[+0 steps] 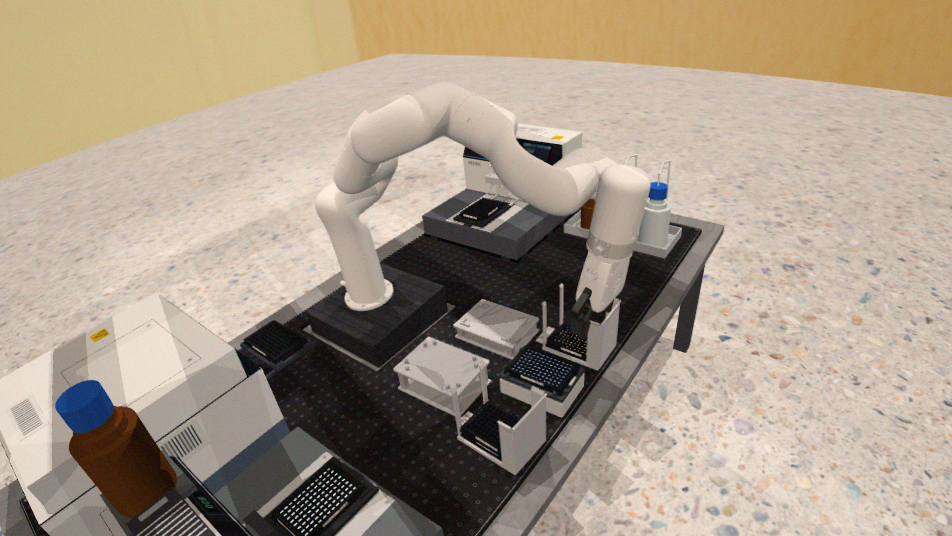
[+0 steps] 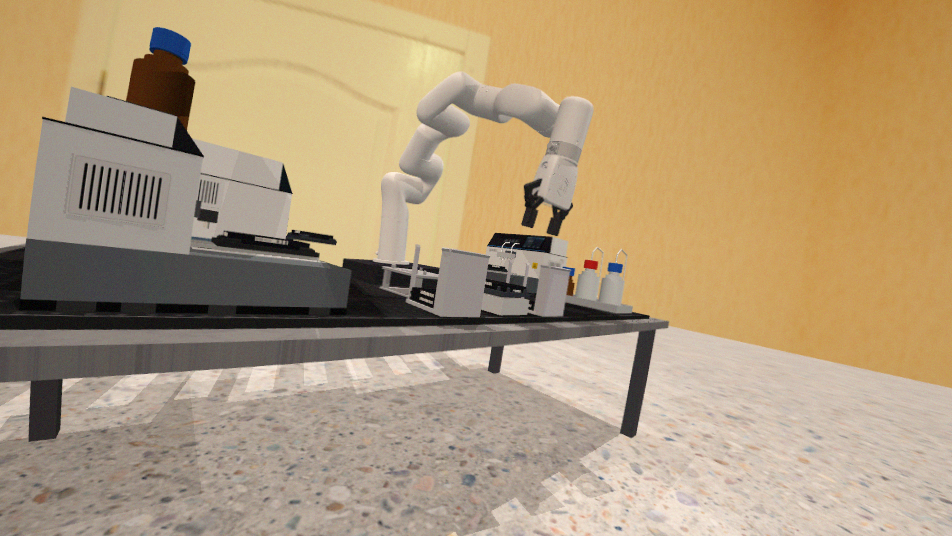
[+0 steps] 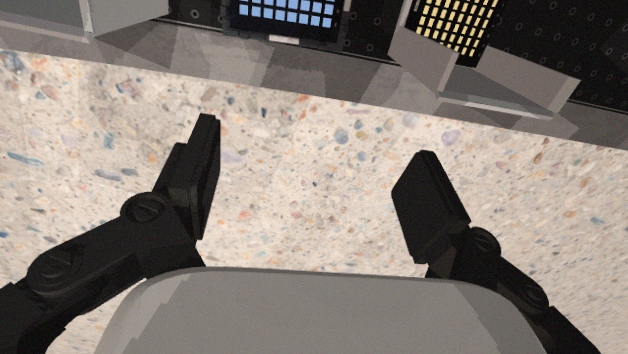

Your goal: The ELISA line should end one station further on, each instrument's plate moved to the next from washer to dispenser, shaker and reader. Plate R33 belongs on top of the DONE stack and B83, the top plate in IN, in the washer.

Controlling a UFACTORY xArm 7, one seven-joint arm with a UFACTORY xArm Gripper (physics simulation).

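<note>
My gripper is open and empty, pointing down above the front side of the bench. A yellow-welled plate sits in a white rack. Dark plates sit in another rack. A blue-welled plate lies on a low white station between them. A black plate is on the back instrument's carrier. A white-welled plate is on the front-left instrument, and a dark plate is on the left instrument's tray. Plate labels are unreadable.
Two low white stands are between the arm's base and the racks. Upright posts rise from the yellow-plate rack. Bottles stand in a tray at the back right. An amber bottle stands on the front-left instrument.
</note>
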